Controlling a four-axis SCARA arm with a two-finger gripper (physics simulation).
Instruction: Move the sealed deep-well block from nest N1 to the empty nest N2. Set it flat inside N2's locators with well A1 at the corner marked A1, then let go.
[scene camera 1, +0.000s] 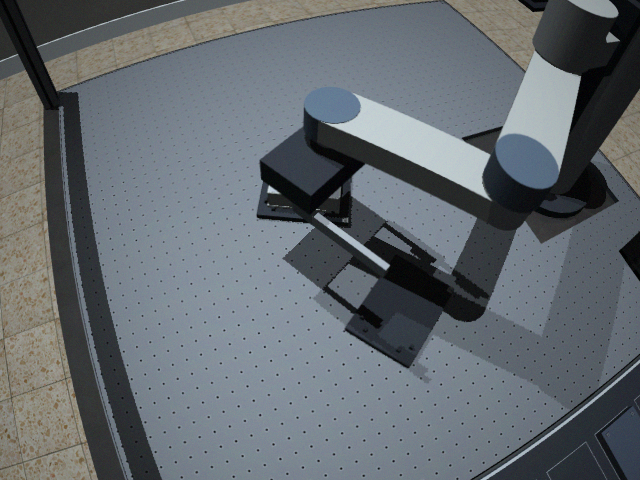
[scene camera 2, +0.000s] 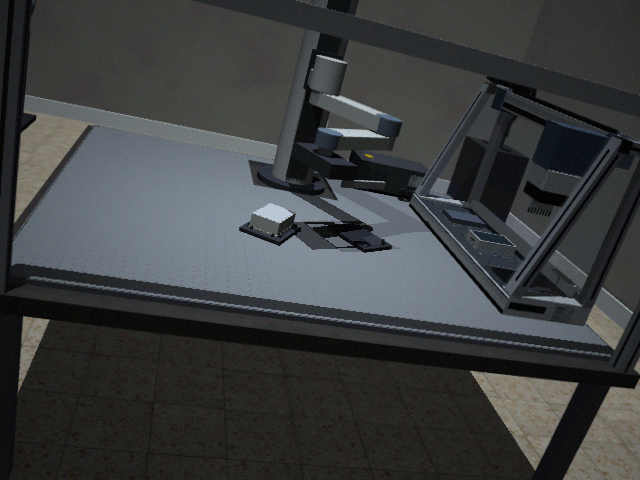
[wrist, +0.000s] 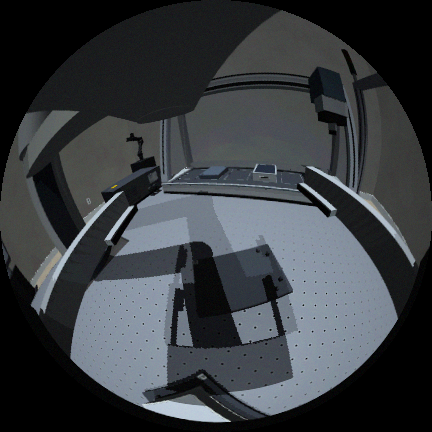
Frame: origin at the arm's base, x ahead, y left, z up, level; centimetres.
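Seen in the pictures: gripper, fingertip midpoint: (scene camera 1: 423, 228) (scene camera 2: 365, 174) (wrist: 214, 183); arm's base at its link origin: (scene camera 2: 290, 182).
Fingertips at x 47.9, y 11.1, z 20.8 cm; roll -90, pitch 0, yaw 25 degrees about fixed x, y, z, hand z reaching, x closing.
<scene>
Pixels of each thing's middle, then the offset from my fingertips to it. "spot": a spot on its surface instead.
- pale deep-well block at the middle of its body: (scene camera 1: 305, 184) (scene camera 2: 273, 219) dz -16.2, dx +5.8, dy -24.1 cm
- dark nest N1 at the middle of its body: (scene camera 1: 305, 191) (scene camera 2: 271, 226) dz -18.4, dx +5.8, dy -24.1 cm
- Empty nest N2 at the middle of its body: (scene camera 1: 402, 308) (wrist: 239, 276) (scene camera 2: 359, 235) dz -18.4, dx +0.7, dy +3.4 cm
- dark box with a yellow label, surface spot: (scene camera 2: 387, 167) (wrist: 131, 181) spot: dz -8.9, dx -51.4, dy +24.4 cm
- blue plate at a spot on its surface: (scene camera 2: 464, 217) spot: dz -12.9, dx -19.6, dy +44.9 cm
- white box at a spot on its surface: (scene camera 2: 490, 242) spot: dz -11.6, dx +5.3, dy +42.6 cm
The pale deep-well block (scene camera 1: 278, 197) (scene camera 2: 272, 219) (wrist: 187, 413) sits in dark nest N1 (scene camera 1: 262, 211) (scene camera 2: 260, 235) (wrist: 220, 395); the gripper body partly hides it in scene camera 1. A small white corner mark shows on N1. Empty nest N2 (scene camera 1: 390, 315) (scene camera 2: 364, 239) (wrist: 250, 292) lies apart from N1, largely in shadow, with small dark locators. Its A1 mark and the block's well A1 cannot be made out. My gripper (scene camera 1: 417, 240) (scene camera 2: 373, 175) (wrist: 214, 183) is open and empty, raised above the table, its fingers wide apart. One finger is hidden in scene camera 1.
The arm column (scene camera 2: 293, 113) stands behind the nests. A dark box with a yellow label (scene camera 2: 387, 167) (wrist: 132, 185) stands near it. A framed deck (scene camera 2: 454, 253) (wrist: 230, 189) on the right carries a blue plate (scene camera 2: 464, 217) (wrist: 214, 172) and a white box (scene camera 2: 490, 242) (wrist: 265, 173).
</scene>
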